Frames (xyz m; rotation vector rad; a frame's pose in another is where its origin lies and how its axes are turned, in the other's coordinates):
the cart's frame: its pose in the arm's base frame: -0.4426 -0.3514 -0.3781 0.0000 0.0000 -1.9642
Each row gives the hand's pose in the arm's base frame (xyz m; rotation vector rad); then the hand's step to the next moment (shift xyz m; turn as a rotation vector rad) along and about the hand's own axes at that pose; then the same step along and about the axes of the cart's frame.
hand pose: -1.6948 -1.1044 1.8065 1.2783 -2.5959 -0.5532
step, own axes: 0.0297 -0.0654 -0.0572 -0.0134 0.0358 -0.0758
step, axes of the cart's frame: 0.0498 0.0728 0.0255 -0.0141 0.0023 0.0837
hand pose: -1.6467 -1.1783 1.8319 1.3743 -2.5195 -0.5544
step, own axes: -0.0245 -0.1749 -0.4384 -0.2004 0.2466 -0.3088
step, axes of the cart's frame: 0.0329 0.3442 0.3222 -0.2175 -0.0547 0.3822
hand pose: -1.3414 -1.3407 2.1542 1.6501 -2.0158 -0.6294
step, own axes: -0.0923 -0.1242 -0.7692 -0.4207 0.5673 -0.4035
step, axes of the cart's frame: -0.2431 0.5280 0.5270 -0.4064 -0.2970 0.6390
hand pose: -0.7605 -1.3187 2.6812 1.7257 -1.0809 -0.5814
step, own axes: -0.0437 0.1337 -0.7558 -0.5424 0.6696 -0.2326
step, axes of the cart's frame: -0.5531 0.3248 0.4238 -0.3267 -0.5159 0.6510
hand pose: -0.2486 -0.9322 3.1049 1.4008 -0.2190 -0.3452
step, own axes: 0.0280 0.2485 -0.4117 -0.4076 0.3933 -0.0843
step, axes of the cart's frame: -0.4471 0.0279 0.1771 -0.1384 -0.3903 0.3955
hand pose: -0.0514 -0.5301 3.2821 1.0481 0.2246 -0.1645
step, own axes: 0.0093 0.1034 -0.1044 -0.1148 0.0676 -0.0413
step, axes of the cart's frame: -0.1394 -0.0330 0.0341 -0.0289 -0.1190 0.0668
